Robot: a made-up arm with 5 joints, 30 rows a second.
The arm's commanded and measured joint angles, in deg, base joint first. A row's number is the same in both.
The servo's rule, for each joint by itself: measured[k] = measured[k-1] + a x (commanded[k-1-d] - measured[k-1]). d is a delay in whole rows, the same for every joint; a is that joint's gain. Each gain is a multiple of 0.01, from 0.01 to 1. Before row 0 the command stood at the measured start. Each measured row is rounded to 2 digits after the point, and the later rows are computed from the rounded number. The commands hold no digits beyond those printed.
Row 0, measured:
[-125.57, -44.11, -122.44, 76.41, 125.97]
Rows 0 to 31, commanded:
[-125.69, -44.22, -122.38, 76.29, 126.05]
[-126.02, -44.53, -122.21, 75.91, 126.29]
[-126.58, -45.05, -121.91, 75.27, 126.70]
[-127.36, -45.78, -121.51, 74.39, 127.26]
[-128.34, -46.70, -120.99, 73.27, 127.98]
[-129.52, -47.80, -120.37, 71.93, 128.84]
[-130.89, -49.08, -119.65, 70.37, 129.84]
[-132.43, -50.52, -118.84, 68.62, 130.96]
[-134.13, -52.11, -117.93, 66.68, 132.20]
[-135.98, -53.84, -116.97, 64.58, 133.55]
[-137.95, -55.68, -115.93, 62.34, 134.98]
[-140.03, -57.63, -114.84, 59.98, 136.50]
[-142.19, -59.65, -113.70, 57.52, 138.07]
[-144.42, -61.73, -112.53, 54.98, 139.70]
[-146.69, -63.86, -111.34, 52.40, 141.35]
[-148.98, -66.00, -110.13, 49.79, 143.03]
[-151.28, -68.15, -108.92, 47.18, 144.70]
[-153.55, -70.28, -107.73, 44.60, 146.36]
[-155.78, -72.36, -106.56, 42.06, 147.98]
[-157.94, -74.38, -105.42, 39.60, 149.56]
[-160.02, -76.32, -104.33, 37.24, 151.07]
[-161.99, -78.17, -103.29, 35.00, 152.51]
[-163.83, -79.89, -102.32, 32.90, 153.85]
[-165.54, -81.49, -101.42, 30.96, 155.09]
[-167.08, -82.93, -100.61, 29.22, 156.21]
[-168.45, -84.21, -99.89, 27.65, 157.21]
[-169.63, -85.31, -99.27, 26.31, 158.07]
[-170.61, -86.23, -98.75, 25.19, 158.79]
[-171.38, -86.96, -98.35, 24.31, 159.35]
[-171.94, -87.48, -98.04, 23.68, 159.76]
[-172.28, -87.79, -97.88, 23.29, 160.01]
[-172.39, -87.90, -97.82, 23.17, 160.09]
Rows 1 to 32, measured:
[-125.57, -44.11, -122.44, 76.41, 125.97]
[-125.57, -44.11, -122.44, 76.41, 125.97]
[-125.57, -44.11, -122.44, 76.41, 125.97]
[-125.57, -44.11, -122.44, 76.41, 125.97]
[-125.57, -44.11, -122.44, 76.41, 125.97]
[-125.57, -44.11, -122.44, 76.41, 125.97]
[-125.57, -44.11, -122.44, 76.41, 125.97]
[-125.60, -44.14, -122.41, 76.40, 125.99]
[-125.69, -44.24, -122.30, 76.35, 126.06]
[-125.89, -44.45, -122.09, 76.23, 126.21]
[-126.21, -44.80, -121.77, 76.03, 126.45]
[-126.68, -45.29, -121.34, 75.73, 126.80]
[-127.30, -45.94, -120.81, 75.31, 127.27]
[-128.09, -46.76, -120.17, 74.77, 127.86]
[-129.04, -47.74, -119.44, 74.09, 128.57]
[-130.16, -48.88, -118.61, 73.27, 129.40]
[-131.44, -50.17, -117.71, 72.31, 130.35]
[-132.87, -51.60, -116.73, 71.21, 131.41]
[-134.45, -53.17, -115.69, 69.97, 132.58]
[-136.15, -54.85, -114.60, 68.60, 133.84]
[-137.97, -56.64, -113.46, 67.10, 135.19]
[-139.89, -58.52, -112.29, 65.48, 136.61]
[-141.89, -60.46, -111.10, 63.75, 138.09]
[-143.96, -62.46, -109.90, 61.93, 139.61]
[-146.07, -64.49, -108.71, 60.02, 141.16]
[-148.21, -66.54, -107.53, 58.04, 142.73]
[-150.35, -68.58, -106.37, 56.01, 144.30]
[-152.48, -70.59, -105.25, 53.95, 145.86]
[-154.57, -72.56, -104.17, 51.87, 147.39]
[-156.61, -74.47, -103.15, 49.78, 148.88]
[-158.57, -76.30, -102.20, 47.71, 150.31]
[-160.44, -78.02, -101.33, 45.68, 151.67]
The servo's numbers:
d 7
a 0.22 0.26 0.55 0.11 0.23

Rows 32 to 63, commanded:
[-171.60, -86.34, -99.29, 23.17, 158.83]
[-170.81, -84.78, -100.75, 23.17, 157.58]
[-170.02, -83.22, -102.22, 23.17, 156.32]
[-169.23, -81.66, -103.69, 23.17, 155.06]
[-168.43, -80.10, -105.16, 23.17, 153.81]
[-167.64, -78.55, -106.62, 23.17, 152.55]
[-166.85, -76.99, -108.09, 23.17, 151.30]
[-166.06, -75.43, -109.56, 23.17, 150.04]
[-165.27, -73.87, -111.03, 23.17, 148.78]
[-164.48, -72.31, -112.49, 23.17, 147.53]
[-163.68, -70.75, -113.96, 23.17, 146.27]
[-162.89, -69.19, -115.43, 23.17, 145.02]
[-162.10, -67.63, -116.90, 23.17, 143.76]
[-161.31, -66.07, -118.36, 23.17, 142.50]
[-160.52, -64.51, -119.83, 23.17, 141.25]
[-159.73, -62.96, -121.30, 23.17, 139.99]
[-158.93, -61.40, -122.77, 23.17, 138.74]
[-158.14, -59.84, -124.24, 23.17, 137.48]
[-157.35, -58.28, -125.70, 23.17, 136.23]
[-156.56, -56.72, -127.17, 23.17, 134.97]
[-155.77, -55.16, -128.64, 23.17, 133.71]
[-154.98, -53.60, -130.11, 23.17, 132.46]
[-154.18, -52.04, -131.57, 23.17, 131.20]
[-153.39, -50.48, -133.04, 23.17, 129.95]
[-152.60, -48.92, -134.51, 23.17, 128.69]
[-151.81, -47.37, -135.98, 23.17, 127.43]
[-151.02, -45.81, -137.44, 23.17, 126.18]
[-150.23, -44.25, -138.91, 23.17, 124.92]
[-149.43, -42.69, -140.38, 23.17, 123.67]
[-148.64, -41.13, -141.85, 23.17, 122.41]
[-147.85, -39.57, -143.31, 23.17, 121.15]
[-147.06, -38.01, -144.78, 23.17, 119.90]
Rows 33 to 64, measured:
[-162.20, -79.63, -100.54, 43.70, 152.94]
[-163.83, -81.11, -99.84, 41.79, 154.12]
[-165.32, -82.44, -99.24, 39.96, 155.19]
[-166.65, -83.62, -98.75, 38.24, 156.15]
[-167.81, -84.62, -98.36, 36.64, 156.98]
[-168.79, -85.44, -98.10, 35.17, 157.68]
[-169.58, -86.08, -97.95, 33.85, 158.23]
[-170.02, -86.15, -98.69, 32.68, 158.37]
[-170.19, -85.79, -99.82, 31.63, 158.19]
[-170.15, -85.12, -101.14, 30.70, 157.76]
[-169.95, -84.22, -102.54, 29.87, 157.14]
[-169.62, -83.15, -103.98, 29.13, 156.37]
[-169.18, -81.95, -105.43, 28.47, 155.49]
[-168.67, -80.66, -106.89, 27.89, 154.53]
[-168.10, -79.30, -108.36, 27.37, 153.50]
[-167.48, -77.89, -109.83, 26.91, 152.41]
[-166.82, -76.44, -111.29, 26.50, 151.29]
[-166.13, -74.96, -112.76, 26.13, 150.14]
[-165.42, -73.46, -114.23, 25.80, 148.96]
[-164.69, -71.94, -115.70, 25.51, 147.76]
[-163.95, -70.41, -117.16, 25.25, 146.55]
[-163.20, -68.88, -118.63, 25.02, 145.33]
[-162.44, -67.34, -120.10, 24.82, 144.10]
[-161.67, -65.80, -121.57, 24.64, 142.87]
[-160.89, -64.25, -123.04, 24.48, 141.63]
[-160.11, -62.70, -124.50, 24.34, 140.39]
[-159.33, -61.15, -125.97, 24.21, 139.14]
[-158.55, -59.59, -127.44, 24.10, 137.89]
[-157.76, -58.03, -128.91, 24.00, 136.64]
[-156.97, -56.47, -130.37, 23.91, 135.39]
[-156.18, -54.91, -131.84, 23.83, 134.14]
[-155.39, -53.35, -133.31, 23.76, 132.89]

